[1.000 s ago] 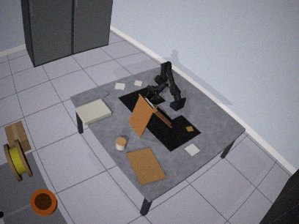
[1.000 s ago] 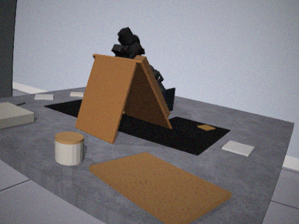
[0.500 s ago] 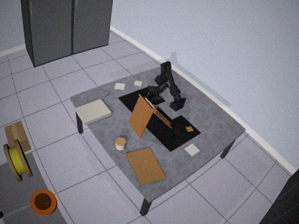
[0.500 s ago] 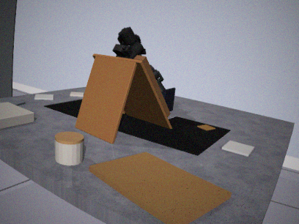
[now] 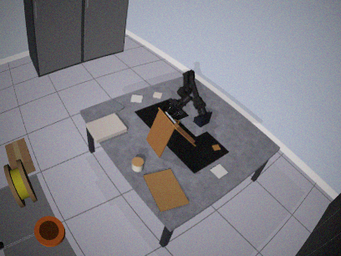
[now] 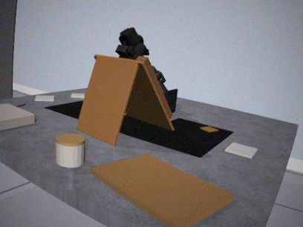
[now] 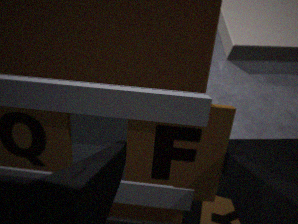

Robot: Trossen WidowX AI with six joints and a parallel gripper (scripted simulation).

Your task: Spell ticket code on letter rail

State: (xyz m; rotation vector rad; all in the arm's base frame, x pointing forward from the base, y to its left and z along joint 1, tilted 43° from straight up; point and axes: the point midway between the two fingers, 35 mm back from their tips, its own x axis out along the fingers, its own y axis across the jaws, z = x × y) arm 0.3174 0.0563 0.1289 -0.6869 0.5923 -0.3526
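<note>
My gripper tip is 5 cm past the white ticket, 11 cm to the right of it and 8 cm above it. From my gripper tip the other things lie so: lidded jar (39 cm ahead, 18 cm to the left, 14 cm below); black mat (15 cm behind, 5 cm to the left, 17 cm below); cream block (40 cm ahead, 27 cm to the right, 16 cm below).
</note>
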